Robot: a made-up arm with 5 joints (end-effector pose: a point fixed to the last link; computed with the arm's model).
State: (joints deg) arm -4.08 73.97 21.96 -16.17 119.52
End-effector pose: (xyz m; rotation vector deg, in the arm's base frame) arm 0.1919 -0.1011 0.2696 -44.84 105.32 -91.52
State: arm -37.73 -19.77 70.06 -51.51 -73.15
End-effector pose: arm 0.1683 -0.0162 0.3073 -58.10 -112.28 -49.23
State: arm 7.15 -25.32 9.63 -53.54 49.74
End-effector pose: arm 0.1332 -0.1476 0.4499 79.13 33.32 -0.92
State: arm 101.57 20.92 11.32 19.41 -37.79
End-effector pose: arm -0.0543 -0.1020 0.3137 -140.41 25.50 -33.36
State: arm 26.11 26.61 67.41 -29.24 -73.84
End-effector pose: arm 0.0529 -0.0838 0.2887 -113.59 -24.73 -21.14
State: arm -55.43 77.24 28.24 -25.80 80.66
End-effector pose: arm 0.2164 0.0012 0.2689 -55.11 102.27 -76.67
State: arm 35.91 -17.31 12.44 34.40 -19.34
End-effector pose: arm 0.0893 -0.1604 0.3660 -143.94 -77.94 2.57
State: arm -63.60 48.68 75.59 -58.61 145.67
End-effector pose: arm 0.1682 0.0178 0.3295 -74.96 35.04 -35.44
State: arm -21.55 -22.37 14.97 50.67 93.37
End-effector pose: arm 0.2350 -0.0654 0.4108 -3.49 96.74 -75.89
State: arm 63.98 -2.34 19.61 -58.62 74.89
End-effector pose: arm -0.0026 -0.1611 0.4176 92.70 1.28 -85.89
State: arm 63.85 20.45 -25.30 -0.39 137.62
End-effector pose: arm 0.0549 -0.1987 0.4606 34.06 21.57 -149.35
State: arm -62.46 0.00 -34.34 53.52 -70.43
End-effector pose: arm 0.1863 0.0731 0.4224 -43.34 -118.50 -12.52
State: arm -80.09 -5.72 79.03 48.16 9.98
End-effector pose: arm 0.1811 -0.0287 0.3058 29.24 -103.98 140.55
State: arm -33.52 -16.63 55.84 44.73 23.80
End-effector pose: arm 0.1843 -0.0783 0.3109 -20.21 -136.58 97.66
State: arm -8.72 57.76 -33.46 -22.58 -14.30
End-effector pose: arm 0.2694 -0.0874 0.3198 106.14 134.64 13.94
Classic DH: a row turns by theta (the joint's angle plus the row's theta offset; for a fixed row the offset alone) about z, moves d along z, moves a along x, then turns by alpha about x. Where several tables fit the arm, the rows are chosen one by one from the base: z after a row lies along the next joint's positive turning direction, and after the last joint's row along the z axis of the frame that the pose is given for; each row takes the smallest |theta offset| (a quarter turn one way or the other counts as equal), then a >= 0, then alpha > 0; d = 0 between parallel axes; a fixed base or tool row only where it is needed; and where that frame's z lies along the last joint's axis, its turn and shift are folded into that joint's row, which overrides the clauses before.
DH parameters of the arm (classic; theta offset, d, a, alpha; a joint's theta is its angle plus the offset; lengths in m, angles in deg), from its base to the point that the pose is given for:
base (fixed): -8.09 0 0.0618 180
joint 1: -8.09 -0.3512 0.0363 90
joint 2: 80.4 0 -0.0684 0
joint 3: -70.26 0 0.092 0
joint 4: 79.86 -0.0904 -0.0095 -90
joint 5: -76.2 -0.0232 -0.0193 -103.96
tool (fixed): -4.85 0.0344 0 0

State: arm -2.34 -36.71 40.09 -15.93 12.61
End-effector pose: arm 0.1757 -0.1267 0.3723 94.10 107.36 -1.61
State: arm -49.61 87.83 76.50 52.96 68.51
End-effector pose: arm 0.1391 -0.1117 0.3561 83.06 -4.91 77.59
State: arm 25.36 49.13 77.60 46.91 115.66
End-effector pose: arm 0.0044 -0.0968 0.2922 65.75 -114.00 22.89
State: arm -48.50 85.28 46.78 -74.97 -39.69
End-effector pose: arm 0.1460 -0.0535 0.2696 -61.87 -124.10 39.01
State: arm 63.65 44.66 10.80 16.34 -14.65
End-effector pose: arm 0.0079 -0.1472 0.2859 -118.24 -32.28 11.88
